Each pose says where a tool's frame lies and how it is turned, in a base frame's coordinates. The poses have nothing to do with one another.
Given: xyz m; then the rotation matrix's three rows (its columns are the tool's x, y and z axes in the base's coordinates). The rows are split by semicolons.
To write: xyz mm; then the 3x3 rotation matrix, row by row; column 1 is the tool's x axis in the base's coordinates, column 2 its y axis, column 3 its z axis. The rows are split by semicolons. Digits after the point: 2 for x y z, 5 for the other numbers.
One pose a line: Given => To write
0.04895 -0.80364 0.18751; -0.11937 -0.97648 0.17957; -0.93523 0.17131 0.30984; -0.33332 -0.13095 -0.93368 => 48.95 -803.64 187.51; -0.11937 -0.97648 0.17957; -0.93523 0.17131 0.30984; -0.33332 -0.13095 -0.93368
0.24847 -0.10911 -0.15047; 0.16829 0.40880 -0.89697; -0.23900 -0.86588 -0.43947; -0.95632 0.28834 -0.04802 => 248.47 -109.11 -150.47; 0.16829 0.40880 -0.89697; -0.23900 -0.86588 -0.43947; -0.95632 0.28834 -0.04802
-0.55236 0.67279 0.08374; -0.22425 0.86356 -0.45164; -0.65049 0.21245 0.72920; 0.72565 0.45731 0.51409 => -552.36 672.79 83.74; -0.22425 0.86356 -0.45164; -0.65049 0.21245 0.72920; 0.72565 0.45731 0.51409
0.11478 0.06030 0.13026; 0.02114 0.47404 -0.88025; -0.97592 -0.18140 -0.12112; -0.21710 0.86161 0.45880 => 114.78 60.30 130.26; 0.02114 0.47404 -0.88025; -0.97592 -0.18140 -0.12112; -0.21710 0.86161 0.45880
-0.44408 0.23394 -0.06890; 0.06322 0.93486 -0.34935; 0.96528 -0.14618 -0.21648; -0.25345 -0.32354 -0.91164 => -444.08 233.94 -68.90; 0.06322 0.93486 -0.34935; 0.96528 -0.14618 -0.21648; -0.25345 -0.32354 -0.91164
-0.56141 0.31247 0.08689; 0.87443 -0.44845 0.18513; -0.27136 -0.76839 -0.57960; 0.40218 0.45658 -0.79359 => -561.41 312.47 86.89; 0.87443 -0.44845 0.18513; -0.27136 -0.76839 -0.57960; 0.40218 0.45658 -0.79359
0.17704 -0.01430 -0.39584; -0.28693 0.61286 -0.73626; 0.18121 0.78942 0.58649; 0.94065 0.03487 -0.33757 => 177.04 -14.30 -395.84; -0.28693 0.61286 -0.73626; 0.18121 0.78942 0.58649; 0.94065 0.03487 -0.33757
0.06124 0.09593 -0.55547; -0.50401 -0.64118 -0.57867; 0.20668 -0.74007 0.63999; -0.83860 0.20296 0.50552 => 61.24 95.93 -555.47; -0.50401 -0.64118 -0.57867; 0.20668 -0.74007 0.63999; -0.83860 0.20296 0.50552
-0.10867 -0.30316 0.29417; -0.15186 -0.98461 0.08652; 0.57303 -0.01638 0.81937; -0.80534 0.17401 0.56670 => -108.67 -303.16 294.17; -0.15186 -0.98461 0.08652; 0.57303 -0.01638 0.81937; -0.80534 0.17401 0.56670
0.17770 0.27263 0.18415; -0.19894 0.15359 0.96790; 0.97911 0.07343 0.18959; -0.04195 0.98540 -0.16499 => 177.70 272.63 184.15; -0.19894 0.15359 0.96790; 0.97911 0.07343 0.18959; -0.04195 0.98540 -0.16499
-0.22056 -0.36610 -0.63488; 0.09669 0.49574 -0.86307; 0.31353 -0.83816 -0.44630; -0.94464 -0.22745 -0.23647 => -220.56 -366.10 -634.88; 0.09669 0.49574 -0.86307; 0.31353 -0.83816 -0.44630; -0.94464 -0.22745 -0.23647
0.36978 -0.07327 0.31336; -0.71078 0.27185 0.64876; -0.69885 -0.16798 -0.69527; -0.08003 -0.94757 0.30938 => 369.78 -73.27 313.36; -0.71078 0.27185 0.64876; -0.69885 -0.16798 -0.69527; -0.08003 -0.94757 0.30938
